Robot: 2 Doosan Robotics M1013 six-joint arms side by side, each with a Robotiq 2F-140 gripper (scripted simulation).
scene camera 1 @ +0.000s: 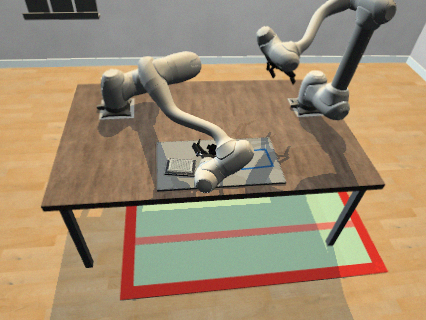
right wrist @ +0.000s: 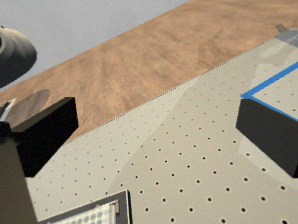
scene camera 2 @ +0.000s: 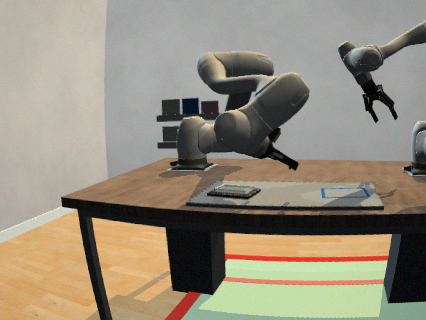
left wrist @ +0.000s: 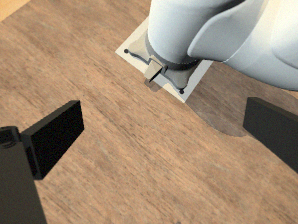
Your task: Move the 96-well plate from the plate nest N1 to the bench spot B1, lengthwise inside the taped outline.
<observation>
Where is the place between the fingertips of my right gripper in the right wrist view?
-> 157,112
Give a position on a robot arm base plate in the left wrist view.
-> At 205,64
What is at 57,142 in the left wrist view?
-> My left gripper.
</observation>
